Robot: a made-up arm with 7 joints.
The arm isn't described. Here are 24 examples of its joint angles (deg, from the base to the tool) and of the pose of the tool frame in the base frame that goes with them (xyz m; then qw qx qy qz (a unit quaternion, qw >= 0)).
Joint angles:
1: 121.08 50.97 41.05 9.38 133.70 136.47 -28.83
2: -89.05 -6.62 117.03 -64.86 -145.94 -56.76 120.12
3: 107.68 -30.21 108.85 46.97 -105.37 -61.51 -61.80
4: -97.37 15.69 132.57 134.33 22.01 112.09 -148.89
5: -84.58 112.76 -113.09 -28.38 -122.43 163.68 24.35
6: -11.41 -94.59 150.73 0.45 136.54 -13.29 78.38
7: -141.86 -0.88 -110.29 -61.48 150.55 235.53 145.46
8: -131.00 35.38 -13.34 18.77 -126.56 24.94 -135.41
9: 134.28 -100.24 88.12 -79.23 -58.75 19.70 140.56
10: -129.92 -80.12 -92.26 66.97 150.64 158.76 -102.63
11: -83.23 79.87 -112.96 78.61 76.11 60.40 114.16
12: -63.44 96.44 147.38 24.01 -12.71 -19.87 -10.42
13: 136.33 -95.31 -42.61 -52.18 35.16 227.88 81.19
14: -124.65 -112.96 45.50 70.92 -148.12 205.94 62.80
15: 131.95 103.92 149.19 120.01 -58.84 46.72 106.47
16: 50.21 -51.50 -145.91 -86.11 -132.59 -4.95 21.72
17: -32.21 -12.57 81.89 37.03 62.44 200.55 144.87
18: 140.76 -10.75 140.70 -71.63 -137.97 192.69 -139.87
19: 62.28 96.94 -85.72 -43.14 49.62 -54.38 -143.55
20: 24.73 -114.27 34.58 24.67 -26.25 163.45 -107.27
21: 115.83 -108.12 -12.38 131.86 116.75 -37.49 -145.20
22: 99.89 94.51 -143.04 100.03 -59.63 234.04 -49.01
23: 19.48 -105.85 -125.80 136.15 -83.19 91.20 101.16
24: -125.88 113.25 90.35 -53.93 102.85 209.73 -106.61
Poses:
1: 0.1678 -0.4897 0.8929 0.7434 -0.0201 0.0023 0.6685
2: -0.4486 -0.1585 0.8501 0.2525 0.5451 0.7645 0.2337
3: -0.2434 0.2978 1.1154 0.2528 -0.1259 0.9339 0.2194
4: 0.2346 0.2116 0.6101 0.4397 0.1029 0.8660 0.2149
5: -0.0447 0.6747 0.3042 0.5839 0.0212 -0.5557 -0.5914
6: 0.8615 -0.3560 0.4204 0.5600 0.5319 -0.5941 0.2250
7: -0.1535 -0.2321 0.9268 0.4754 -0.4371 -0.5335 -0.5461
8: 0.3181 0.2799 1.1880 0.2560 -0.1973 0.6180 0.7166
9: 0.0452 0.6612 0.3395 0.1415 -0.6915 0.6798 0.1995
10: -0.6020 -0.1599 0.3436 0.5228 -0.3306 -0.4529 -0.6421
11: -0.5128 0.4640 0.2523 0.5324 0.5038 -0.4384 -0.5202
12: -0.3003 0.7870 0.1125 0.5461 0.4429 0.7092 0.0526
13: -0.5367 0.4572 0.3765 0.5852 0.5381 0.3615 0.4871
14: -0.1612 -0.5679 0.0577 0.4149 -0.3449 -0.0597 -0.8398
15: 0.0854 -0.2613 -0.1436 0.5176 0.4775 -0.4840 -0.5194
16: 0.3003 0.4855 0.2883 0.0949 -0.6780 -0.2784 0.6736
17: 0.1993 0.0828 0.9686 0.6196 0.7683 0.0058 0.1604
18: 0.0584 0.3509 0.8005 0.3013 0.3551 -0.0017 0.8850
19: -0.4741 -0.6912 0.3313 0.6743 0.3597 0.3162 0.5621
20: 0.6098 0.2374 0.0351 0.4824 0.2798 0.4364 0.7061
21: -0.0541 0.0228 -0.0126 0.5589 -0.5518 -0.5219 0.3327
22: 0.2863 -0.4120 0.0574 0.4686 0.1462 -0.2167 0.8439
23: 0.4400 -0.3254 0.3712 0.8846 0.4027 -0.2287 0.0552
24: 0.1689 0.5701 -0.0078 0.0713 0.2885 -0.0497 0.9535
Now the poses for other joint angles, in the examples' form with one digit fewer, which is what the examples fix.
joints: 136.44 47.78 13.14 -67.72 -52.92 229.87 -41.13
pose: 0.499 -0.248 0.554 0.662 -0.008 -0.748 -0.043
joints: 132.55 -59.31 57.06 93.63 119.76 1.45 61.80
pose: -0.568 0.027 0.429 0.683 0.268 -0.048 -0.678
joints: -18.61 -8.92 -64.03 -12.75 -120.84 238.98 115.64
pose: 0.106 0.079 1.072 0.240 0.891 0.369 0.111
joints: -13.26 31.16 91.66 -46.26 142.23 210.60 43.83
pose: -0.507 -0.100 0.835 0.558 -0.060 0.554 0.615
